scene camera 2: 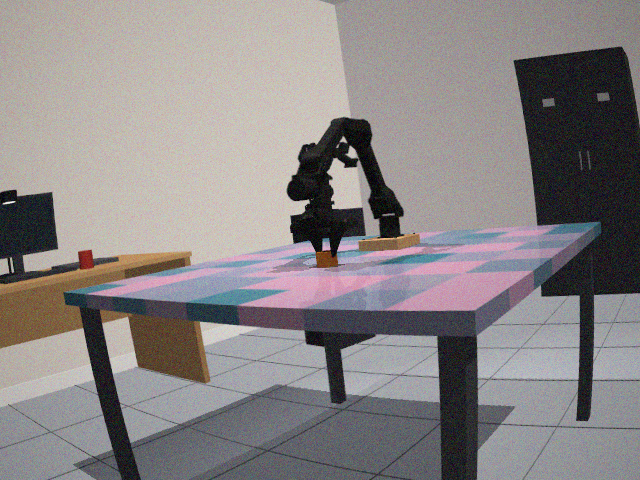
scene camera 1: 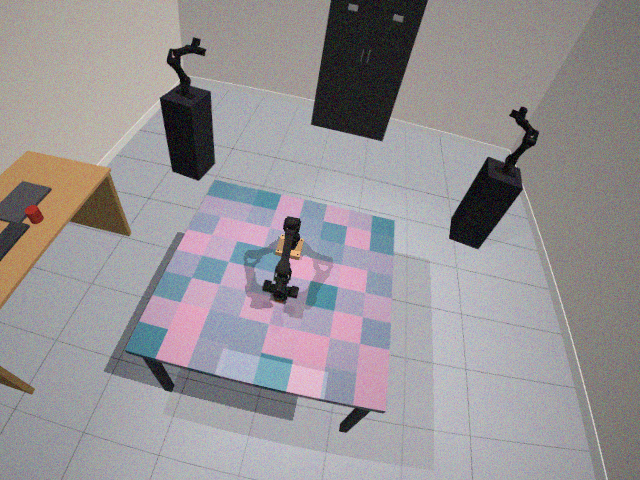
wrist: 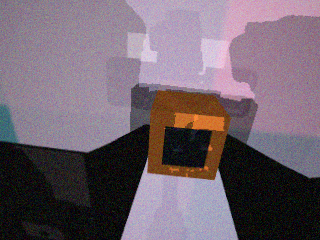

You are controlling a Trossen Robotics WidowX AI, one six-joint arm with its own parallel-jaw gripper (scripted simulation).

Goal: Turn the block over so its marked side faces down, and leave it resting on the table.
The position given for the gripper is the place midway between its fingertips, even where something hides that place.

In view: the gripper (scene camera 2: 326, 257).
The gripper also shows in the wrist view (wrist: 183, 135).
